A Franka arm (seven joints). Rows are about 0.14 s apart.
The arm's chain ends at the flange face. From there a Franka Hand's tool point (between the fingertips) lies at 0.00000 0.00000 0.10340 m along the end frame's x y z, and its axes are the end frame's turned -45 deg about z.
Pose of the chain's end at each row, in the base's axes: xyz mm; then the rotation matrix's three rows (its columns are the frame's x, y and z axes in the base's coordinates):
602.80 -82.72 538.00; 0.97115 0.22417 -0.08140; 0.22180 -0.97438 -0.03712; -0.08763 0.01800 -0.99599
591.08 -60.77 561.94; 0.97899 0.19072 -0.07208; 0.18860 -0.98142 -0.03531; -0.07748 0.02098 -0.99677
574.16 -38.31 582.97; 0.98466 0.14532 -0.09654; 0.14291 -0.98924 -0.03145; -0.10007 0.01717 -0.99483
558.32 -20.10 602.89; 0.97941 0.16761 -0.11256; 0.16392 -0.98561 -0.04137; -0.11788 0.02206 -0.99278
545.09 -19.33 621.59; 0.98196 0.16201 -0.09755; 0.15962 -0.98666 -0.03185; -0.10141 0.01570 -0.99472
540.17 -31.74 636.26; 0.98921 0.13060 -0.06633; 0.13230 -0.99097 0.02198; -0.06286 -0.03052 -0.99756
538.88 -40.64 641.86; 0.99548 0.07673 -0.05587; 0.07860 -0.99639 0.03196; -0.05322 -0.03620 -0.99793
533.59 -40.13 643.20; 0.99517 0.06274 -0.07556; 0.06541 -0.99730 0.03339; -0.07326 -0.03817 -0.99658
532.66 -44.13 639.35; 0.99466 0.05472 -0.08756; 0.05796 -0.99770 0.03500; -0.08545 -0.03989 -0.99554
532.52 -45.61 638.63; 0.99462 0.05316 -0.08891; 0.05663 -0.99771 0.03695; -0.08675 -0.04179 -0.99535
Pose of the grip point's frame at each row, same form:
594.38 -86.56 435.01; 0.52819 0.84522 -0.08140; 0.84583 -0.53215 -0.03712; -0.07469 -0.04924 -0.99599
583.63 -64.42 458.87; 0.55739 0.82711 -0.07208; 0.82733 -0.56061 -0.03531; -0.06962 -0.03995 -0.99677
564.18 -41.56 480.10; 0.59350 0.79902 -0.09654; 0.80055 -0.59845 -0.03145; -0.08290 -0.05862 -0.99483
546.68 -24.38 500.24; 0.57403 0.81107 -0.11256; 0.81284 -0.58102 -0.04137; -0.09895 -0.06775 -0.99278
535.00 -22.62 518.74; 0.57979 0.80891 -0.09755; 0.81054 -0.58481 -0.03185; -0.08281 -0.06061 -0.99472
533.31 -29.47 533.11; 0.60713 0.79183 -0.06633; 0.79427 -0.60717 0.02198; -0.02287 -0.06603 -0.99756
533.10 -37.34 538.67; 0.64965 0.75817 -0.05587; 0.76013 -0.64898 0.03196; -0.01203 -0.06323 -0.99793
525.78 -36.68 540.15; 0.65933 0.74806 -0.07556; 0.75145 -0.65895 0.03339; -0.02481 -0.07879 -0.99658
523.61 -40.51 536.41; 0.66464 0.74202 -0.08756; 0.74646 -0.66450 0.03500; -0.03222 -0.08863 -0.99554
523.33 -41.79 535.71; 0.66571 0.74089 -0.08891; 0.74553 -0.66544 0.03695; -0.03179 -0.09089 -0.99535

